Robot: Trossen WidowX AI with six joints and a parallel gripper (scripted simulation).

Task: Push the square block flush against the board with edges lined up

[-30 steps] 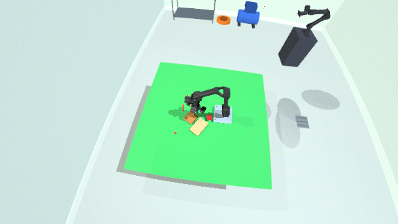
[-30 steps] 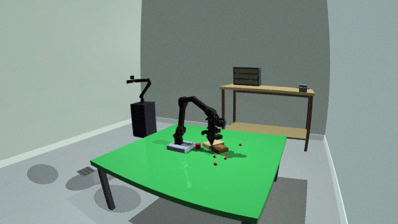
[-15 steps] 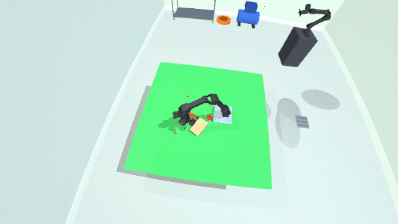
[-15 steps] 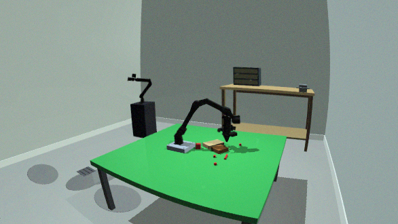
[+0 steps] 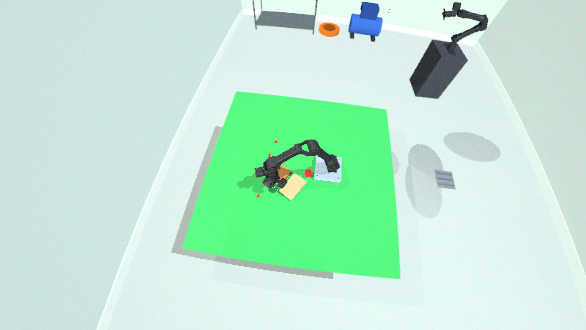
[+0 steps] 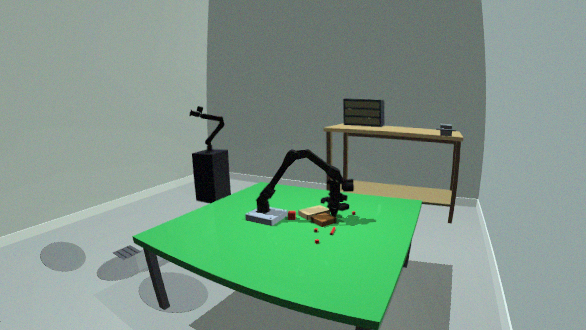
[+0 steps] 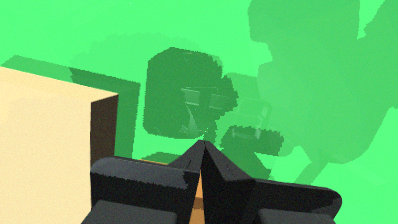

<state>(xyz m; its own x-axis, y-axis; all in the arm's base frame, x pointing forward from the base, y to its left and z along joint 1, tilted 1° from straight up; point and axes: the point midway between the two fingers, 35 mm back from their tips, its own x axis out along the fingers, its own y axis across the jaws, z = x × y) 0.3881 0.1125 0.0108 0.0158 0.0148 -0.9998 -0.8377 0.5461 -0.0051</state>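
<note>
The square block lies 60 mm to the right of my gripper tip, 40 mm behind it and 10 mm above it. Also, from my gripper tip: red cube (230 mm behind, 70 mm to the right, 10 mm above); board (130 mm behind, 30 mm to the left, 10 mm above).
</note>
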